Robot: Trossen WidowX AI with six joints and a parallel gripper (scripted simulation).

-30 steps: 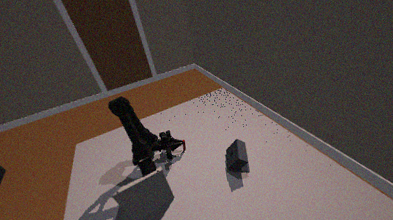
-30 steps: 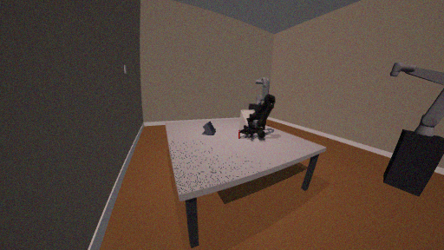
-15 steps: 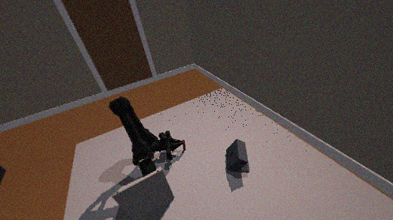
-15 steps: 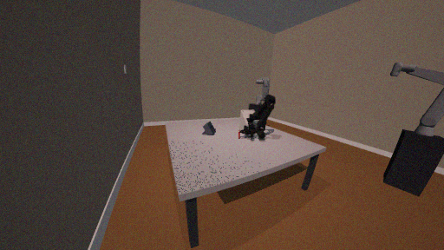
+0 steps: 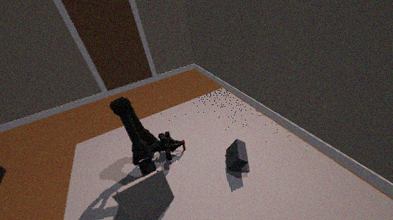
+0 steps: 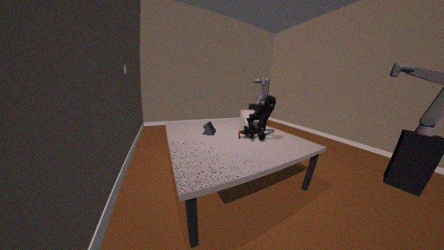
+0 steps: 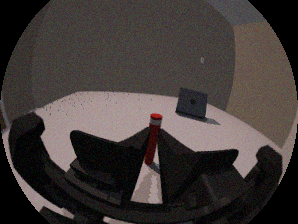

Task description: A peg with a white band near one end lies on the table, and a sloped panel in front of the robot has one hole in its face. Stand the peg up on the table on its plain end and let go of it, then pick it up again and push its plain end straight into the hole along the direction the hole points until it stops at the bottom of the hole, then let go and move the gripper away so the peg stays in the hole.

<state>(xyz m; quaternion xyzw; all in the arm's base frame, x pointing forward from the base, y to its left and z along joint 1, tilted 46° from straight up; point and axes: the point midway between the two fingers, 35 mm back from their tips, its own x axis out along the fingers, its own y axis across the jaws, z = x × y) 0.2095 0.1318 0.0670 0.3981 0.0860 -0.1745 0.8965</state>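
My gripper tip is now 10 mm above the red peg. The rest, counted from my gripper tip: sloped panel: 260 mm to the right, 190 mm ahead, 10 mm below.
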